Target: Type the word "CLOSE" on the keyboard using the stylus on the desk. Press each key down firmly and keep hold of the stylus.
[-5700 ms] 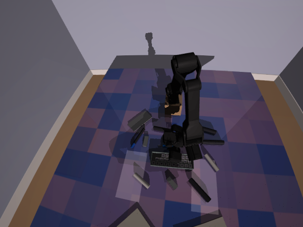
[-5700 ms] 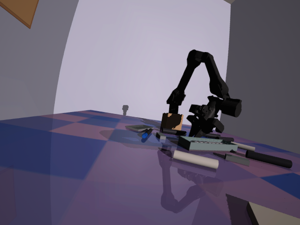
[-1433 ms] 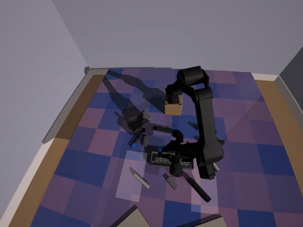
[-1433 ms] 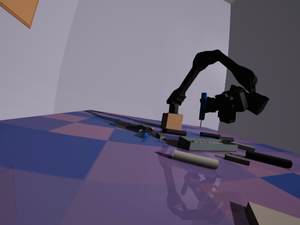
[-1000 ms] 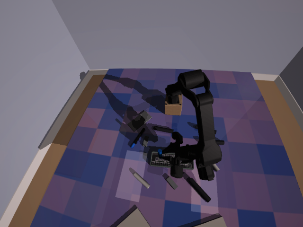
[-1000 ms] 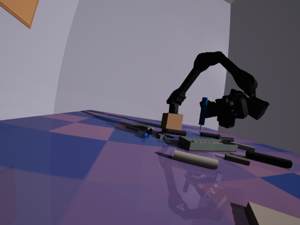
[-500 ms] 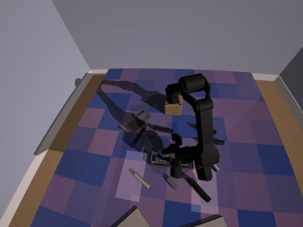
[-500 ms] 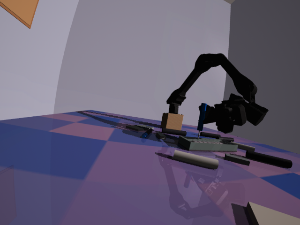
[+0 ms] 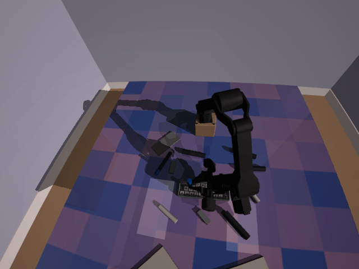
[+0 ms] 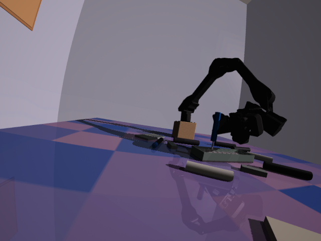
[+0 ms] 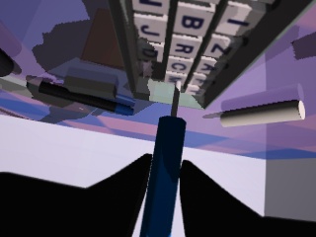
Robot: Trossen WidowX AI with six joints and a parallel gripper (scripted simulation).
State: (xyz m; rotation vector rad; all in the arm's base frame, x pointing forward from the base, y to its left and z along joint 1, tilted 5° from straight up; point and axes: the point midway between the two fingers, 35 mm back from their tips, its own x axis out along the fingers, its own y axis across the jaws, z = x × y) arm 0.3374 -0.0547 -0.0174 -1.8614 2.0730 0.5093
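My gripper tip is now 110 mm short of the small grey block, 50 mm to the right of it and 80 mm above it. The rest, counted from my gripper tip: grey slab (250 mm behind, 130 mm to the right, 80 mm below); blue-tipped pen (110 mm behind, 150 mm to the right, 80 mm below); blue stylus (10 mm below).
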